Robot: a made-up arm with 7 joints.
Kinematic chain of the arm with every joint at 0, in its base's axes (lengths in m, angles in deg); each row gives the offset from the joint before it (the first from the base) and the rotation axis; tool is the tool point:
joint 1: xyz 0 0 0.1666 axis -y
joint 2: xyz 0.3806 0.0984 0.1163 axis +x
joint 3: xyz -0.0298 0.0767 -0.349 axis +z
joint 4: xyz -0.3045 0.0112 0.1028 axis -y
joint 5: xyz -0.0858 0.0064 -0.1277 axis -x
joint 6: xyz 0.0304 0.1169 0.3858 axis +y
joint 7: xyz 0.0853 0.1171 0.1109 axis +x
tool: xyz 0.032 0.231 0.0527
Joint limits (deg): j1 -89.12..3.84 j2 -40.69..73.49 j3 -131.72..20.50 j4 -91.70..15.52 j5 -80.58..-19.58 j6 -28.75..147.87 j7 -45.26..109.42
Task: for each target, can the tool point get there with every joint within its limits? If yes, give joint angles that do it. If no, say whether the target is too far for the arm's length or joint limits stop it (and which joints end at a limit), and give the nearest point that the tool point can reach.
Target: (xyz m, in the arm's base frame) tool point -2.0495 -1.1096 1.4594
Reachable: no: too far | nearest point -0.3239 -0.2586 0.5265 | short by 2.138 m
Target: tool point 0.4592 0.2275 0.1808
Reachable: yes | joints -25.72 -10.80 -80.45 0.95 -38.35 75.21 51.45
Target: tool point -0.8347 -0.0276 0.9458
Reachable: no: joint limits stop it (at a limit: joint 1, joint 2, joint 4, joint 6) | nearest point -0.3882 0.1299 0.7010 | short by 0.533 m
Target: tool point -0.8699 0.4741 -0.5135
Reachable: no: joint limits stop it (at a limit: joint 1, joint 2, joint 3, joint 4, joint 5) | nearest point -0.5074 0.3300 -0.3284 | short by 0.432 m
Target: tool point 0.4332 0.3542 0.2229
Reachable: yes | joints -32.24 -24.96 -42.53 4.20 -25.04 46.08 63.11
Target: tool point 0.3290 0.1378 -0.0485
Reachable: yes | joints -54.54 6.05 -113.67 -34.29 -58.48 89.10 2.83
